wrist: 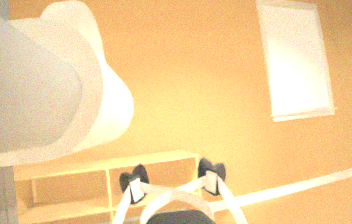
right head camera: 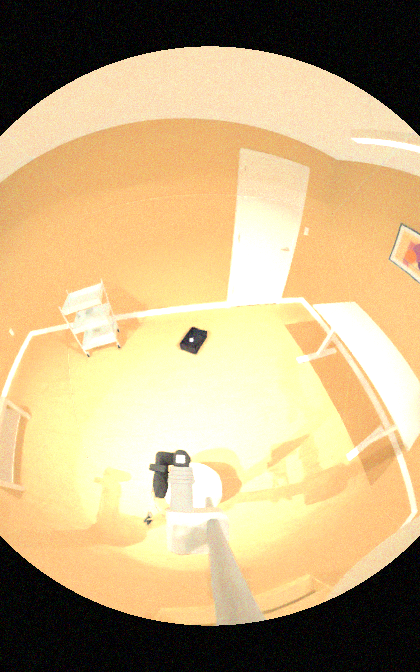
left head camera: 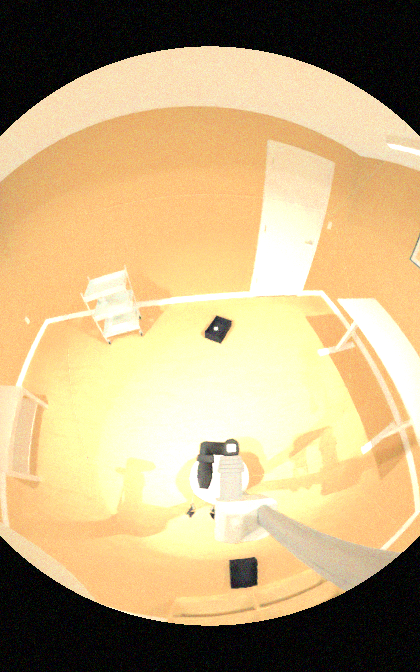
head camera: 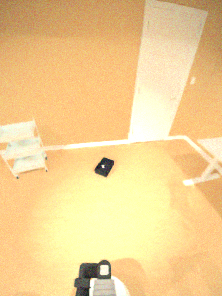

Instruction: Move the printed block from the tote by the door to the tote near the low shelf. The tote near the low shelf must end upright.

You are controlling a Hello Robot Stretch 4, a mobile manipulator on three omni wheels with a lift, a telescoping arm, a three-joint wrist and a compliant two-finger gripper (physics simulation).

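Places are measured from the robot's base along level axes (x ahead, y left, z up), in millimetres.
Pixels of known places: gripper, fingertip midpoint: [wrist: 172, 173].
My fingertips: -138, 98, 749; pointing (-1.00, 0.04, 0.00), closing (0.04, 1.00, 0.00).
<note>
Ahead of a thing's pixels: the offset from my fingertips to its top centre, as dx, dy, dz.
The black tote by the door @[+1645, -103, -676] [head camera: 102, 173] [left head camera: 214, 337] [right head camera: 189, 348] stands on the floor in front of the far wall, left of the door. The printed block @[+1680, -74, -744] [head camera: 103, 166] [left head camera: 216, 328] [right head camera: 191, 339] shows as a small white spot inside it. The other black tote [left head camera: 243, 573] is on the floor behind my base, close to the low shelf [left head camera: 215, 607] [wrist: 109, 192]; it looks upright, but its inside is too dark to read. My gripper [wrist: 172, 173] [left head camera: 202, 512] is open and empty, beside my base and far from the door tote. One fingertip shows in the right head view.
A white three-tier cart [head camera: 29, 164] [left head camera: 121, 329] [right head camera: 101, 343] stands left of the door tote. A long white table [left head camera: 385, 345] [right head camera: 372, 350] runs along the right wall. A bench-like table [left head camera: 10, 435] is at the left wall. The door [head camera: 164, 75] [left head camera: 292, 220] is shut.
</note>
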